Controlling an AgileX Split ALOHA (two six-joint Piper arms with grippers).
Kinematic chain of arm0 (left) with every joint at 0, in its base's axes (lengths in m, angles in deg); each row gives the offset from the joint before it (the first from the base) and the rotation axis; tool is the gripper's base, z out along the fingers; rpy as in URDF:
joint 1: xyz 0 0 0.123 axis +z
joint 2: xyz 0 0 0 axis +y
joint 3: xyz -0.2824 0 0.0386 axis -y
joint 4: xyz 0.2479 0 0.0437 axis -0.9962 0 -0.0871
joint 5: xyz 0 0 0 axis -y
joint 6: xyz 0.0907 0 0.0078 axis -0.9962 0 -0.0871
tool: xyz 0 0 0 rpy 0 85 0
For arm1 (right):
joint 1: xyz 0 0 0.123 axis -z
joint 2: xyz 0 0 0 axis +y
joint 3: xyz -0.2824 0 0.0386 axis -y
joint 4: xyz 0.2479 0 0.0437 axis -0.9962 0 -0.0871
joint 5: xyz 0 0 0 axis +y
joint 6: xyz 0.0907 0 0.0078 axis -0.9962 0 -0.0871
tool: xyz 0 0 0 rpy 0 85 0
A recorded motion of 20 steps. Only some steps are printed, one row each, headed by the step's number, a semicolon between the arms.
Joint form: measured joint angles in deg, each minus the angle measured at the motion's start. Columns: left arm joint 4, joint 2, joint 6, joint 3, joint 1, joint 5; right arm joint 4, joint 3, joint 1, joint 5, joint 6, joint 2.
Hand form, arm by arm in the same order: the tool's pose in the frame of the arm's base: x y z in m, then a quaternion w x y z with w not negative. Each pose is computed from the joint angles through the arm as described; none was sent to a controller.
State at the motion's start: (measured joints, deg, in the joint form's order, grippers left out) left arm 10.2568 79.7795 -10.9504 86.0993 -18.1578 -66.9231; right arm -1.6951 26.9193 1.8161 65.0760 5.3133 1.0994
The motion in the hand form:
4: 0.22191 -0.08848 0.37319 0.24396 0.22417 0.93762 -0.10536; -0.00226 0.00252 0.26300 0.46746 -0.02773 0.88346 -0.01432
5: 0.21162 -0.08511 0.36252 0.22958 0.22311 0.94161 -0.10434; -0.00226 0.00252 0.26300 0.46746 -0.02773 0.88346 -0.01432
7: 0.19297 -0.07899 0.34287 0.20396 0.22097 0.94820 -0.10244; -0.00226 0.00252 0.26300 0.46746 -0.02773 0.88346 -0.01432
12: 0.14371 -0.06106 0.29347 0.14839 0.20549 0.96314 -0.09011; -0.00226 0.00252 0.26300 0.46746 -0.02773 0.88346 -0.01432
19: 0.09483 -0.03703 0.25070 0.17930 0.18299 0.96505 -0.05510; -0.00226 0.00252 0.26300 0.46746 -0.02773 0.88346 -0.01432
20: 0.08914 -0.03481 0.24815 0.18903 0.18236 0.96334 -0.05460; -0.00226 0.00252 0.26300 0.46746 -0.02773 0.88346 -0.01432
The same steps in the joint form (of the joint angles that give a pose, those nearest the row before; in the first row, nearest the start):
4: 0.00 -8.21 0.64 -13.47 0.00 0.00; 0.00 0.00 0.00 0.00 0.00 0.00
5: 0.00 -10.23 0.73 -17.18 0.00 0.00; 0.00 0.00 0.00 0.00 0.00 0.00
7: 0.00 -13.80 0.89 -23.77 0.00 0.00; 0.00 0.00 0.00 0.00 0.00 0.00
12: -1.17 -23.39 2.77 -39.82 0.00 0.00; 0.00 0.00 0.00 0.00 0.00 0.00
19: -6.25 -37.49 6.44 -55.22 0.00 4.62; 0.00 0.00 0.00 0.00 0.00 0.00
20: -6.48 -39.57 6.55 -56.48 0.00 4.92; 0.00 0.00 0.00 0.00 0.00 0.00

